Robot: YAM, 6 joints.
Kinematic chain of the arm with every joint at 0, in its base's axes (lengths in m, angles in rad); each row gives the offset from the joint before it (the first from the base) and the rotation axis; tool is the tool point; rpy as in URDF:
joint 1: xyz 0 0 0.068 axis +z
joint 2: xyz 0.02 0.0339 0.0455 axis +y
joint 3: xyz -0.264 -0.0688 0 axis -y
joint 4: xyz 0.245 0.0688 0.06 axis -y
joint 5: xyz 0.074 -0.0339 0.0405 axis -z
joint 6: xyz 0.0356 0 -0.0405 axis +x
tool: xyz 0 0 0 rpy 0 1.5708 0
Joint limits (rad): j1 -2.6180..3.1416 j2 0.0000..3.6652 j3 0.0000..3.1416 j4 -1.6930..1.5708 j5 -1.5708..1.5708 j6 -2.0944..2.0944
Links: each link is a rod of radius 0.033 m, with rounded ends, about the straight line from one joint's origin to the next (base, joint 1, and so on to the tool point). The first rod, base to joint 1, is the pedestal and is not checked.
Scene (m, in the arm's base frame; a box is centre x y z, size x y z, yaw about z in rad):
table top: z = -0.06
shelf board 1: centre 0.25 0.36 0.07 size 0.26 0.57 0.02 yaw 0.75
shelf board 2: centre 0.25 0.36 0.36 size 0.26 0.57 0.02 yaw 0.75
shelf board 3: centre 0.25 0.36 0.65 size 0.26 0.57 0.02 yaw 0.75
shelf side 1: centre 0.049 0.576 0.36 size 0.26 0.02 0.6 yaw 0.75
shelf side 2: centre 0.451 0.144 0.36 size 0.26 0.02 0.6 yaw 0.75
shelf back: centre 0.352 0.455 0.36 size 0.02 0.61 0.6 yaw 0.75
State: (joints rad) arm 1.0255 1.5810 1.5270 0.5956 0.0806 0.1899
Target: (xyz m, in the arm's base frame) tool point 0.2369 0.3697 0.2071
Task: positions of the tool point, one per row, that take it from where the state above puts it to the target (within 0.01 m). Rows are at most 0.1 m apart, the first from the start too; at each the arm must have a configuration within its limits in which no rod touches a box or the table.
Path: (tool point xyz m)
1: 0.1234 0.2567 0.4908
2: 0.0706 0.1975 0.4806
3: 0.0744 0.2225 0.3918
4: 0.0703 0.2251 0.2985
5: 0.0596 0.2045 0.2071
6: 0.0925 0.2494 0.2283
7: 0.1339 0.2946 0.2358
8: 0.1827 0.3360 0.2287
9: 0.2369 0.3697 0.2071

